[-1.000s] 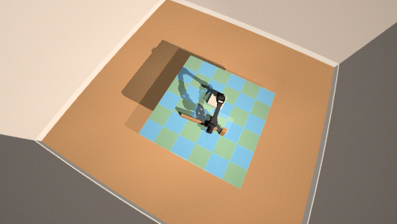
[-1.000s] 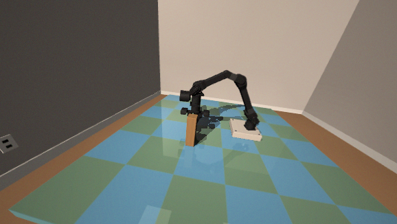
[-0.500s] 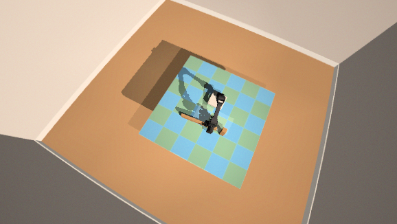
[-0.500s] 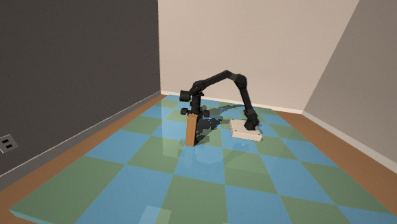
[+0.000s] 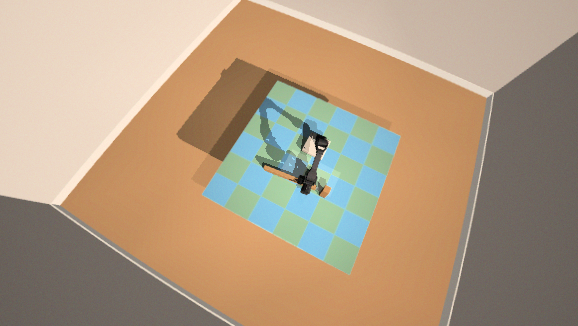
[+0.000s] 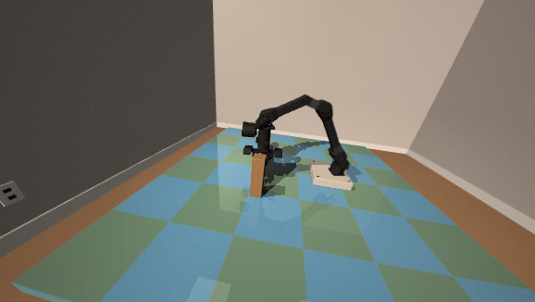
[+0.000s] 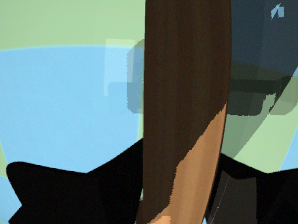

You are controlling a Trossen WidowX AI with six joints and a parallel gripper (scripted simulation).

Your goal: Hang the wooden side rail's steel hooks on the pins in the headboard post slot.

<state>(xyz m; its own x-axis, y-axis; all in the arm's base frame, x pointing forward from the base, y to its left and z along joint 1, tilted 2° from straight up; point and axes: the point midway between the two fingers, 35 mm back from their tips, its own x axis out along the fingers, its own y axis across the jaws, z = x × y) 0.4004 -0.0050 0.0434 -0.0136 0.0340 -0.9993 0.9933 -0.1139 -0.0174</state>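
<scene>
My gripper tip is 140 mm to the right of the wooden headboard post, 40 mm below it and 20 mm short of it.
</scene>
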